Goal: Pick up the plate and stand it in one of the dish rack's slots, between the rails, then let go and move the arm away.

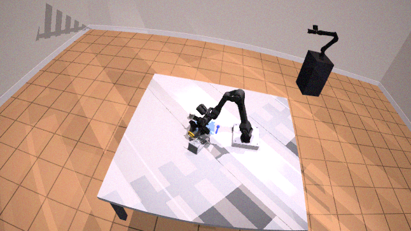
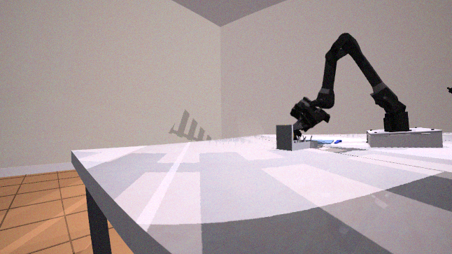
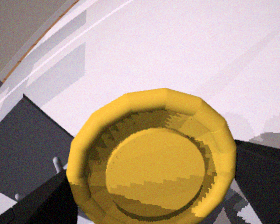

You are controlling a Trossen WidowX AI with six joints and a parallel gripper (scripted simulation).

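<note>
Now: the dish rack 5 cm to the left of my gripper tip, 5 cm behind it and 2 cm below it. The rest, counted from my gripper tip: small pale cup (23 cm to the right, 2 cm below, 1 cm behind); then yellow plate (right at my gripper tip); then light blue mat (14 cm to the right, 10 cm behind, 4 cm below).
</note>
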